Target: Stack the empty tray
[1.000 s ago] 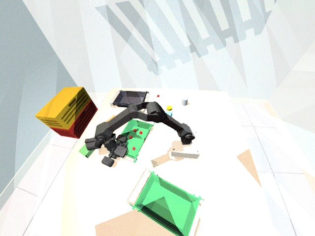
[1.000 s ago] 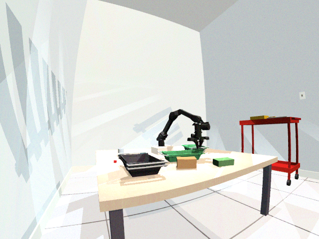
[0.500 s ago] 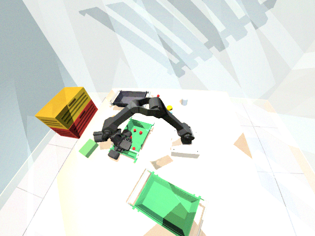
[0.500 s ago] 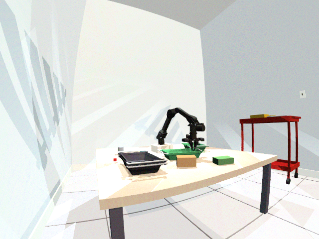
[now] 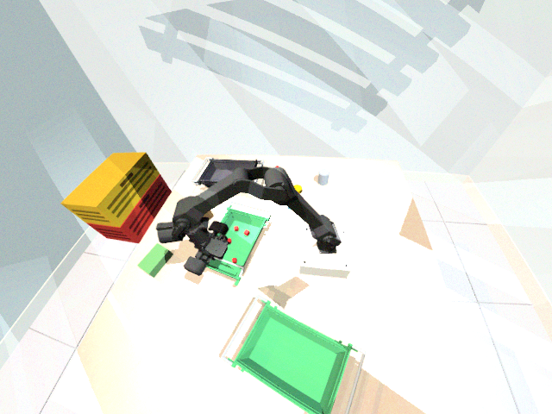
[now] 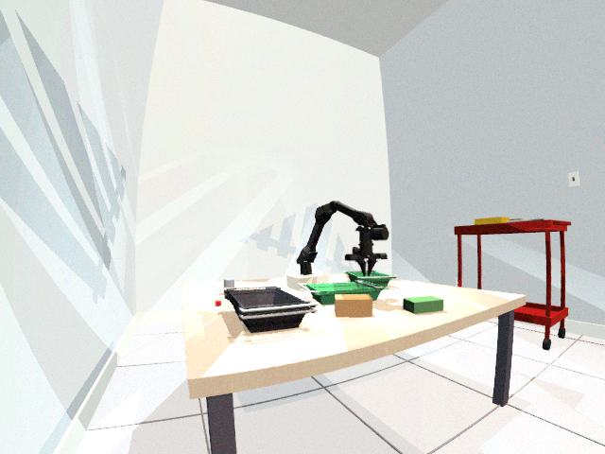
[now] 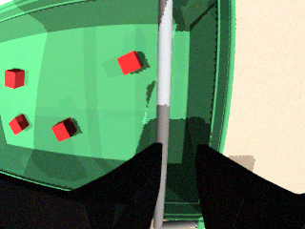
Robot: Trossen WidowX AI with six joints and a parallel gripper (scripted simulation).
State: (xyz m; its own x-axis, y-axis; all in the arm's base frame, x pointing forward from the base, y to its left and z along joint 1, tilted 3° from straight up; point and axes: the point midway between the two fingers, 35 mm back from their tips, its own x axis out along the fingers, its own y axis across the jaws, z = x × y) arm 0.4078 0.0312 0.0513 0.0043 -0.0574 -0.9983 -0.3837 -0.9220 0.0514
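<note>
Now: gripper tip 31 cm to the right of the green tray, 25 cm past it and 5 cm above it. Also, from my gripper tip: tan box: 25 cm to the right, 15 cm ahead, 6 cm below; then green box: 30 cm ahead, 7 cm below, 4 cm to the right; then cyan block: 31 cm behind, 30 cm to the right, 7 cm below.
</note>
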